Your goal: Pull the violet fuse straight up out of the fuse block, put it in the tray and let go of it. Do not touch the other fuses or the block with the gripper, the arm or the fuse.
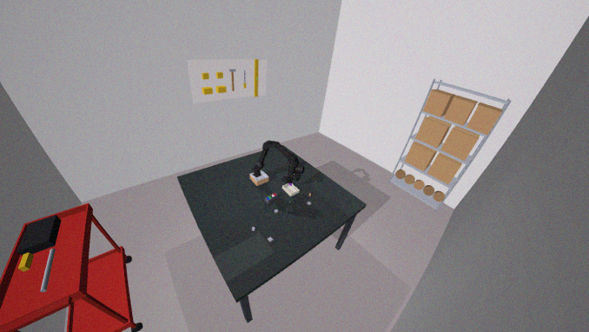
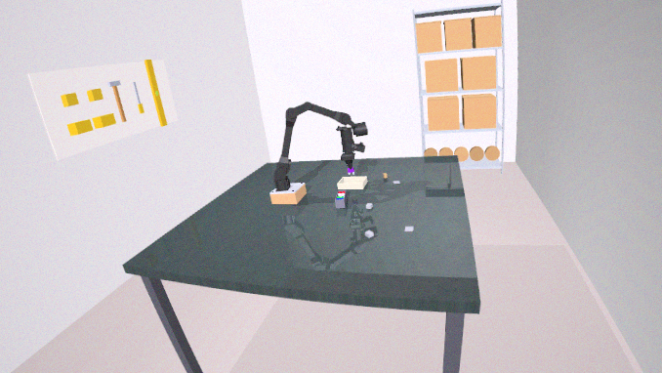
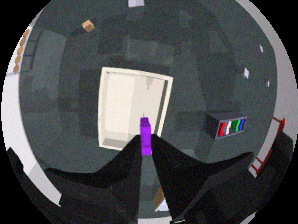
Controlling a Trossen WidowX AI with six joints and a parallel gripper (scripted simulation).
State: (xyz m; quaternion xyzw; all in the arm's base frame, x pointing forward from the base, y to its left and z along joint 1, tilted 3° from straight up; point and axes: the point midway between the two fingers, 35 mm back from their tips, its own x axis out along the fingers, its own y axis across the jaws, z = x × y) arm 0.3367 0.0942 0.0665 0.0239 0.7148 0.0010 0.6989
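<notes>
Now: the tray 20 mm to the left of my gripper tip and 90 mm below it. From my gripper tip the other things lie so: violet fuse: 10 mm below.
</notes>
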